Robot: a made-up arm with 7 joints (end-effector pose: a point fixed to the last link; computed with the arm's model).
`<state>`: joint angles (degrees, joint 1 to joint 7).
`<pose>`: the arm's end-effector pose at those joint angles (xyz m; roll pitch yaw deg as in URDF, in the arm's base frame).
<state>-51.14 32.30 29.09 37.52 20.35 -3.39 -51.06</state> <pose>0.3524 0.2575 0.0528 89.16 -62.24 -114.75</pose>
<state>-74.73 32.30 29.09 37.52 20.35 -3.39 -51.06</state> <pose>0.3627 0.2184 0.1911 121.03 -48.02 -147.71</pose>
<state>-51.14 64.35 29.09 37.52 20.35 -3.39 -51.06</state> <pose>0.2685 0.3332 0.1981 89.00 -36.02 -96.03</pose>
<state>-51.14 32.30 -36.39 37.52 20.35 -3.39 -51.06</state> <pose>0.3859 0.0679 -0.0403 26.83 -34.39 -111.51</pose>
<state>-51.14 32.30 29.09 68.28 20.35 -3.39 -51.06</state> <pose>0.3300 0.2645 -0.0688 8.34 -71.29 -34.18</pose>
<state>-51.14 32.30 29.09 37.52 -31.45 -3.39 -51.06</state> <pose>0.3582 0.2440 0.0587 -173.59 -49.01 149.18</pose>
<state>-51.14 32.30 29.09 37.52 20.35 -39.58 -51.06</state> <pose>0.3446 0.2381 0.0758 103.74 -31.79 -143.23</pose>
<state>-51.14 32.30 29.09 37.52 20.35 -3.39 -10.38</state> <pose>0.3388 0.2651 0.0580 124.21 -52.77 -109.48</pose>
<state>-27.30 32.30 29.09 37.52 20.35 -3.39 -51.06</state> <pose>0.2846 0.2965 -0.0699 40.32 -60.38 -64.86</pose>
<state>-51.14 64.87 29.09 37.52 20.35 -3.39 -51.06</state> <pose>0.2668 0.3337 0.2006 89.08 -35.59 -95.78</pose>
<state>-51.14 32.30 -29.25 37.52 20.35 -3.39 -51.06</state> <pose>0.3920 0.0851 -0.0237 32.29 -37.30 -109.92</pose>
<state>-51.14 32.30 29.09 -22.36 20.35 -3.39 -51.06</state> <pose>0.2394 0.1666 0.2353 116.40 -6.47 -141.40</pose>
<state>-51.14 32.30 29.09 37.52 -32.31 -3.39 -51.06</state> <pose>0.3583 0.2439 0.0589 -172.92 -48.29 148.53</pose>
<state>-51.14 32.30 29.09 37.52 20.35 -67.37 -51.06</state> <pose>0.3288 0.2223 0.0847 102.71 -7.31 -156.10</pose>
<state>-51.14 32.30 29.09 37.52 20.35 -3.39 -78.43</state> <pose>0.3565 0.2488 0.0474 58.51 -68.69 -110.25</pose>
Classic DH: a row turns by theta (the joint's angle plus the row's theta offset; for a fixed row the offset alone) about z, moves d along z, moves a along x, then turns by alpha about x. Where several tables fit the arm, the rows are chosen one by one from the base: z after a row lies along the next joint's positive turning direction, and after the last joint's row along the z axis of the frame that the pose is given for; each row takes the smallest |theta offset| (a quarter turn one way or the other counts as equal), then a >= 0, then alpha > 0; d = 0 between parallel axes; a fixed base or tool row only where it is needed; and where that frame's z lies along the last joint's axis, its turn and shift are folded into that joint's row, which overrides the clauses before.
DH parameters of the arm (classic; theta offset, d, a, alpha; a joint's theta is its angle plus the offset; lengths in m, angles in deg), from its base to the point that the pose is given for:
base (fixed): -4.07 0.0816 -0.0037 -74.51
joint 1: -75.12 0.0548 -0.0228 -90
joint 2: 74 0.0519 -0.0101 90
joint 3: 90 -0.1592 0.016 -90
joint 4: -90 0.0271 0.0099 -90
joint 5: 0 0.1834 -0.02 90
joint 6: 90 -0.0105 0.0267 90
joint 7: -89.99 -0.0026 -0.02 104.33
tool (fixed): 90 -0.0128 0 0

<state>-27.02 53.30 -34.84 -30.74 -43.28 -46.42 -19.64</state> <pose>0.2436 0.0158 0.0481 156.42 -26.98 125.98</pose>
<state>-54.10 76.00 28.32 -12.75 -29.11 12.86 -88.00</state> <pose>0.1995 0.1412 0.3183 73.92 -24.53 -154.05</pose>
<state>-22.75 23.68 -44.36 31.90 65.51 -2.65 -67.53</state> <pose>0.2694 0.0447 -0.2036 -17.41 -12.04 -122.47</pose>
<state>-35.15 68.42 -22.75 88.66 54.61 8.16 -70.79</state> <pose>0.1706 0.4181 0.0058 -3.09 40.86 -31.95</pose>
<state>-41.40 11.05 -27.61 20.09 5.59 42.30 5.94</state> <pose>0.3472 -0.0013 -0.0563 52.94 -49.36 -73.28</pose>
